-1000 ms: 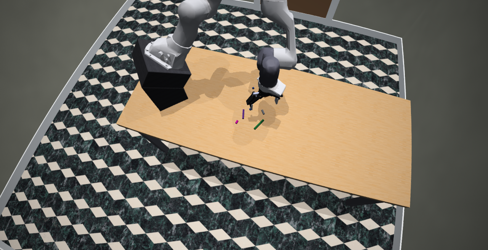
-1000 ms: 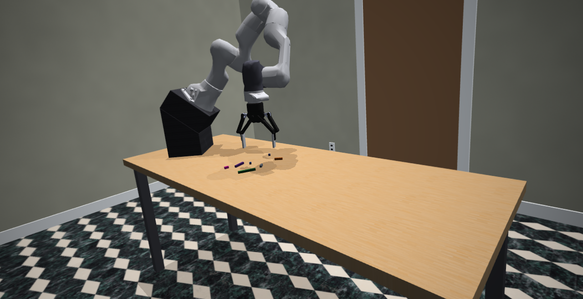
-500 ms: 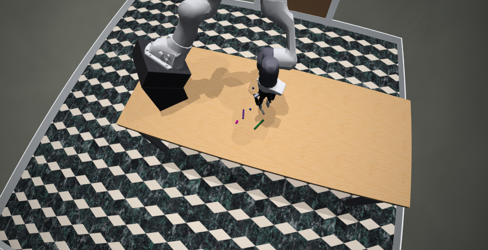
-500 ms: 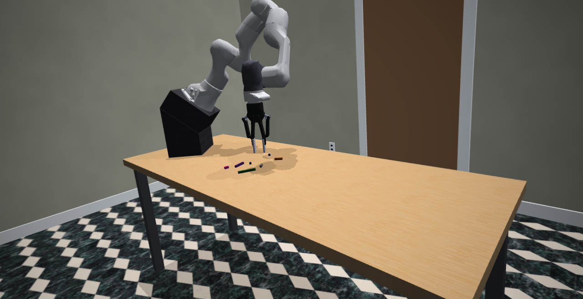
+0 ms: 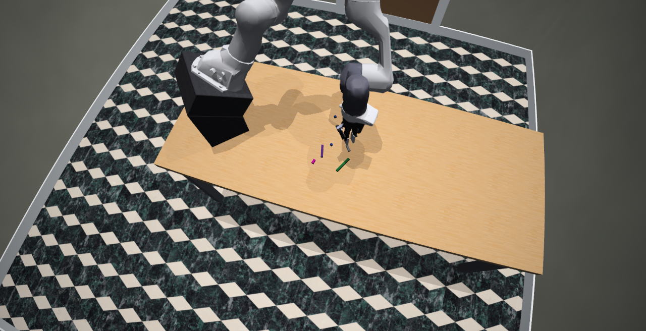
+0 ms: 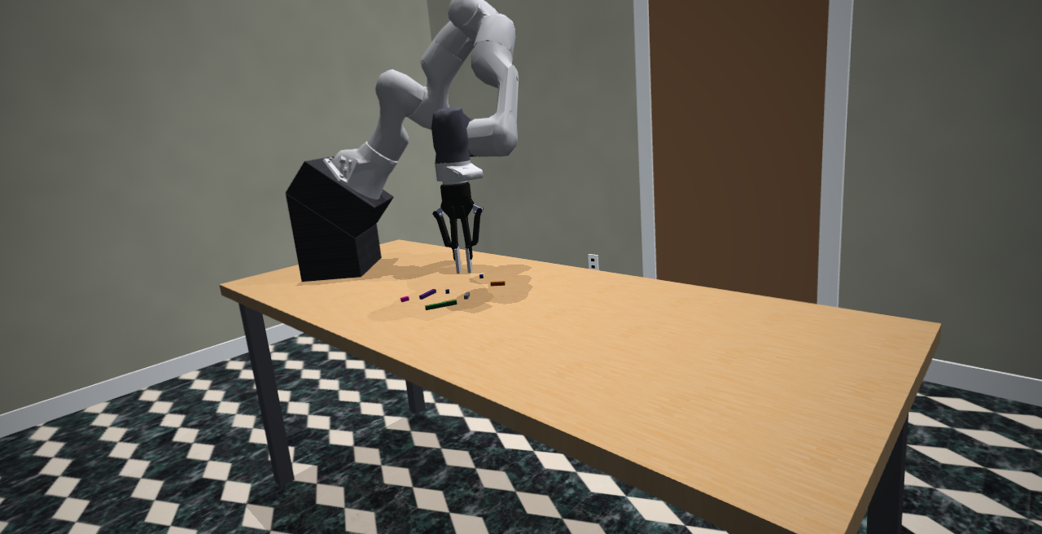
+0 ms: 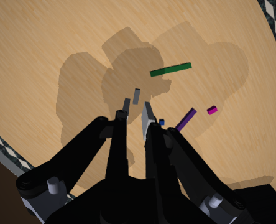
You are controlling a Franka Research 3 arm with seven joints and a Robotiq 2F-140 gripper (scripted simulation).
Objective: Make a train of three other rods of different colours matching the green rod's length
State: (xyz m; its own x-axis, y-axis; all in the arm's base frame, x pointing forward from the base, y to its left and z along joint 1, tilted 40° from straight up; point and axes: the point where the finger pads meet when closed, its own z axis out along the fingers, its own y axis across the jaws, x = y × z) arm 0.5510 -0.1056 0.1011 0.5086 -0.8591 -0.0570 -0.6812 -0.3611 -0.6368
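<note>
My gripper is now 10 cm above the grey rod. Also, from my hand: orange rod: 12 cm to the left, 10 cm below; purple rod: 11 cm behind, 10 cm below, 4 cm to the right; green rod: 10 cm below, 9 cm to the right, 1 cm behind.
</note>
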